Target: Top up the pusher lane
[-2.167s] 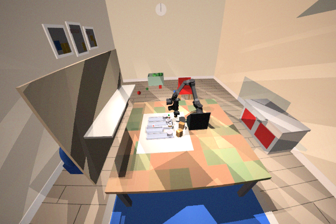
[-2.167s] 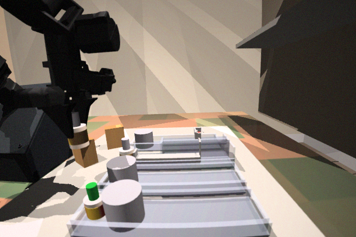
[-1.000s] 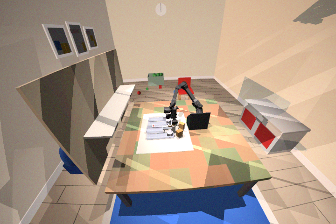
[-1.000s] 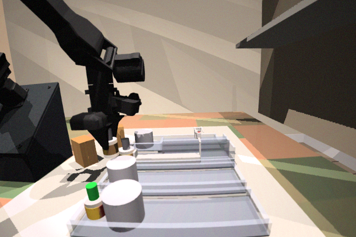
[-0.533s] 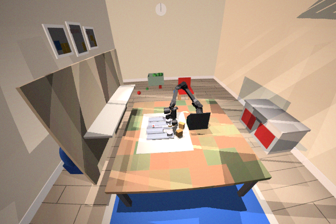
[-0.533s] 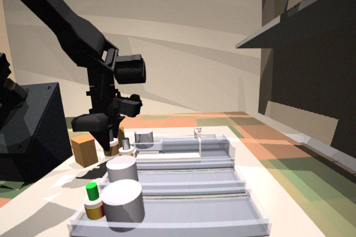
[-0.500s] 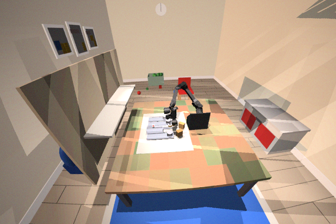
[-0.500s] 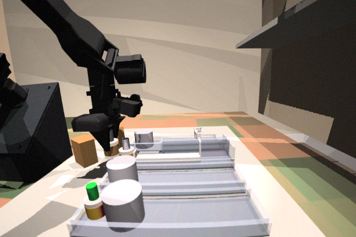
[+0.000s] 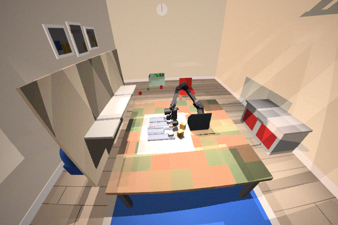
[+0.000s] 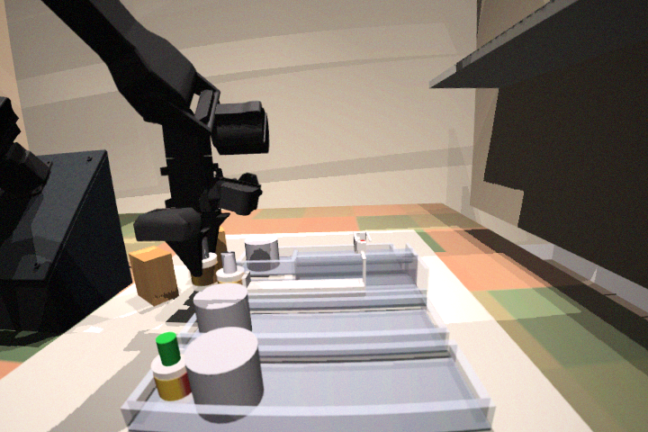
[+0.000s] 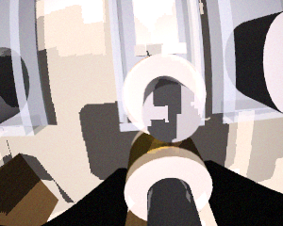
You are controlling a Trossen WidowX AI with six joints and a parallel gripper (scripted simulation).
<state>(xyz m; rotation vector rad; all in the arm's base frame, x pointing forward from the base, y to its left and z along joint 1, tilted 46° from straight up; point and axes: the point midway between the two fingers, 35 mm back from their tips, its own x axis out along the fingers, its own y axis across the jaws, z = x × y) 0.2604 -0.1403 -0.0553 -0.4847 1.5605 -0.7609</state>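
The clear lane lies 19 cm ahead of my gripper tip and 3 cm below it. From my gripper tip the other things lie so: pusher plate 15 cm ahead, 1 cm to the left.
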